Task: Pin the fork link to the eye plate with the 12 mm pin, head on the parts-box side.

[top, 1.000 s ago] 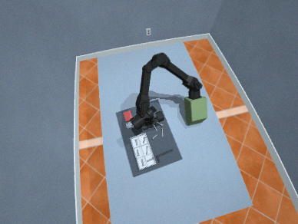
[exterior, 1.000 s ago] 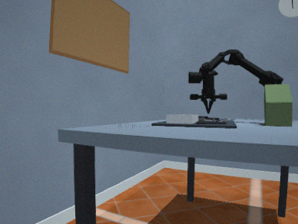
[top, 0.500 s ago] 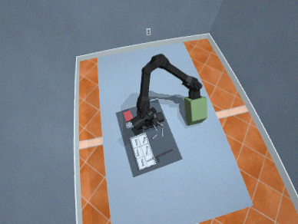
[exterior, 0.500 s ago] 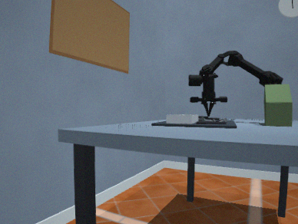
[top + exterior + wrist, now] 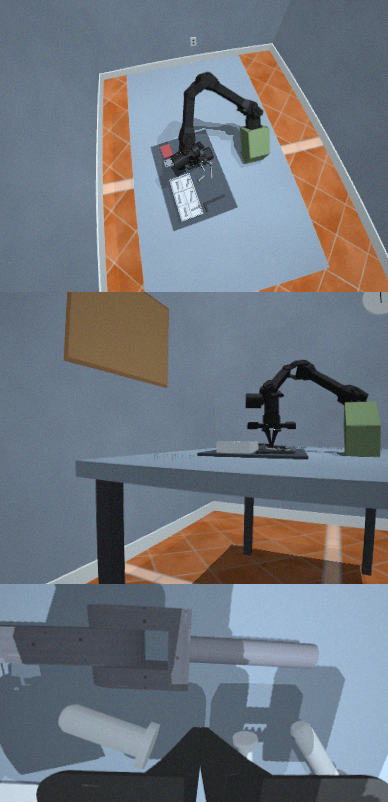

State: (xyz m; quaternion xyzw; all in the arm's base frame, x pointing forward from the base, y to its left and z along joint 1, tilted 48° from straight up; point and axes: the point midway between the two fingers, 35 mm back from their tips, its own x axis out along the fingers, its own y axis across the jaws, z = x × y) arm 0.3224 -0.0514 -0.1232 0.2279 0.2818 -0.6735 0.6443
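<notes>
The thin headed pin lies 4 cm below my hand, 3 cm to the left of it and 3 cm behind it. The rest, counted from my hand: thick headed pin 5 cm ahead, 3 cm below; dark mat 6 cm to the left, 5 cm below, 4 cm ahead; eye plate 6 cm ahead, 4 cm to the right, 3 cm below.
</notes>
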